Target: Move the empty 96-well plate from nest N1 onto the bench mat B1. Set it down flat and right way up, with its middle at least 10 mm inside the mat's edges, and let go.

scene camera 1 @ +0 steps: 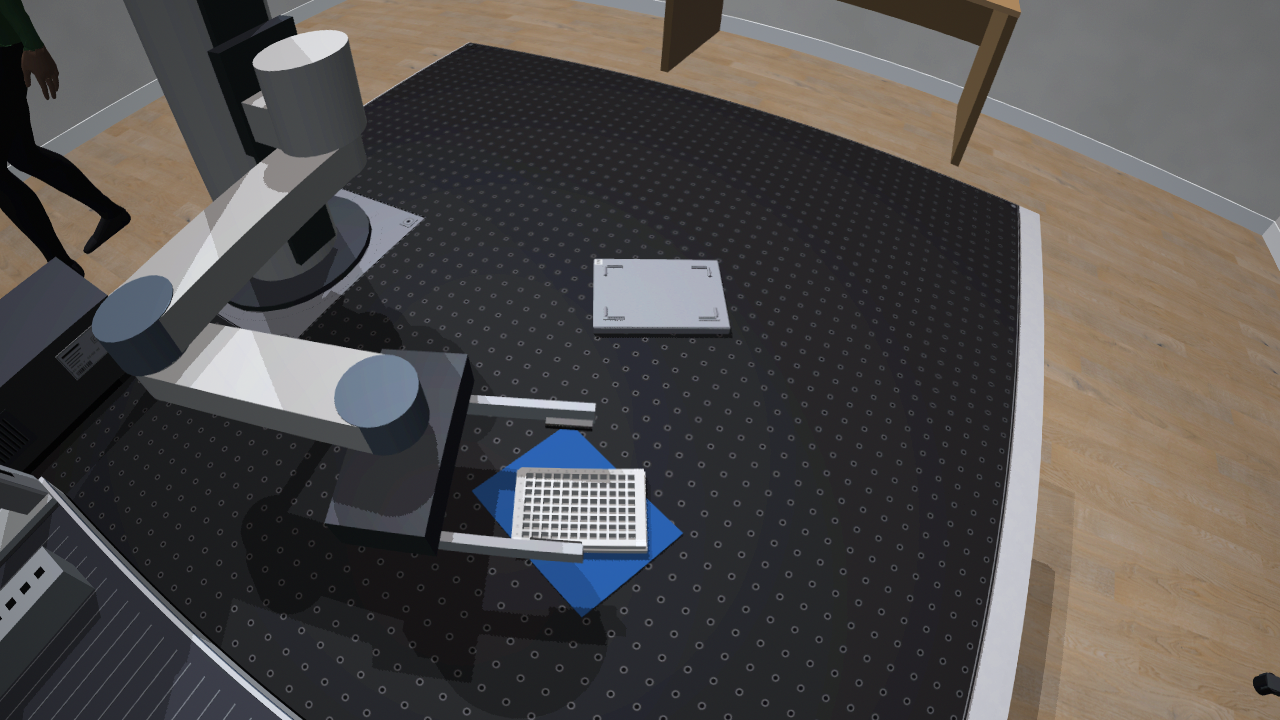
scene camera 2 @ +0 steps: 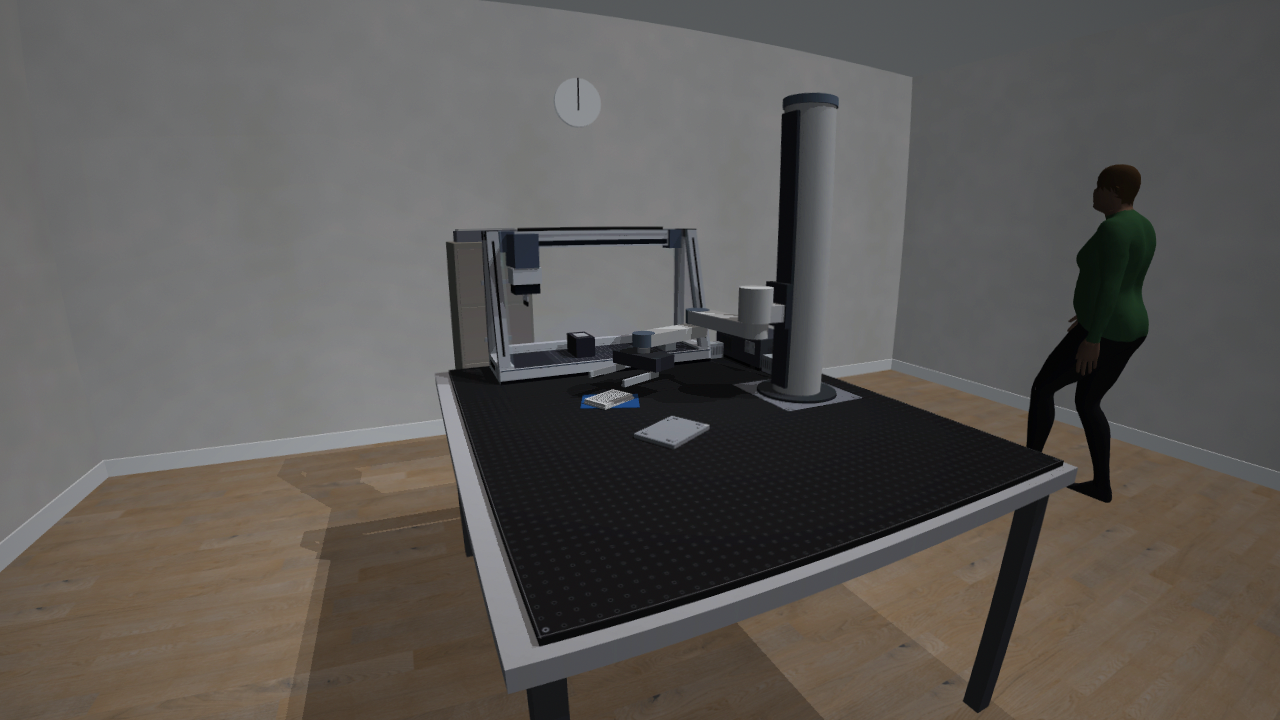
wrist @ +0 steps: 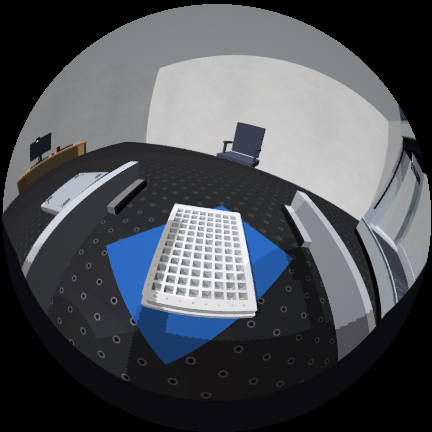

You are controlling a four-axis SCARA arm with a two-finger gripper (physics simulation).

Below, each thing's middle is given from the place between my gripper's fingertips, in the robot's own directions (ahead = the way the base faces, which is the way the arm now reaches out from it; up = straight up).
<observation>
Now: hand 10 mm past the white 96-well plate [scene camera 1: 604, 508] and 60 mm above it. Also, from my hand: dark box [scene camera 2: 761, 346]: 710 mm behind, 260 mm to the right, 10 mm below; blue bench mat B1 [scene camera 1: 584, 585]: 10 mm behind, 10 mm to the right, 70 mm below; grey nest N1 [scene camera 1: 657, 296]: 70 mm behind, 300 mm to the left, 70 mm below.
</observation>
